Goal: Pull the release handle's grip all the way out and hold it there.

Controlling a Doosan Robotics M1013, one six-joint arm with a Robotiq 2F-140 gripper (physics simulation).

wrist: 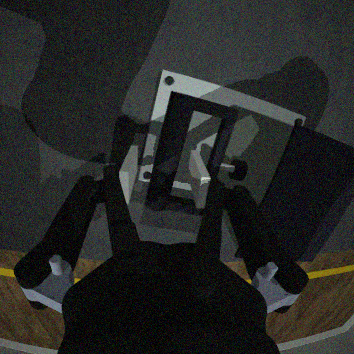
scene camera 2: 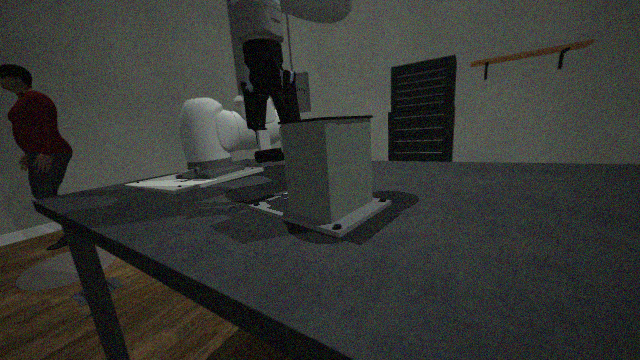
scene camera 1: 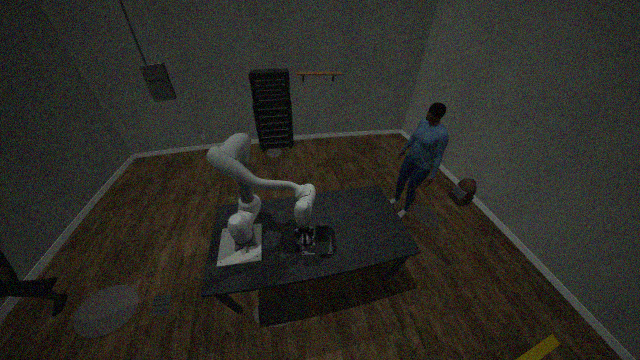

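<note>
The release handle's grip is a black rectangular loop in the wrist view; a dark bar, seemingly its end, shows beside the box in scene camera 2. The handle unit has a pale base plate and a grey box with a dark top. My gripper is partly open and empty. In the wrist view one fingertip lies left of the loop's left bar, the other over its opening. Scene camera 2 shows the near fingertip just above the bar; the box hides the other.
A small dark knob on a pin is right of the loop. The unit is bolted to the dark table. The arm's white mounting plate is at the left. A person in blue stands behind the table.
</note>
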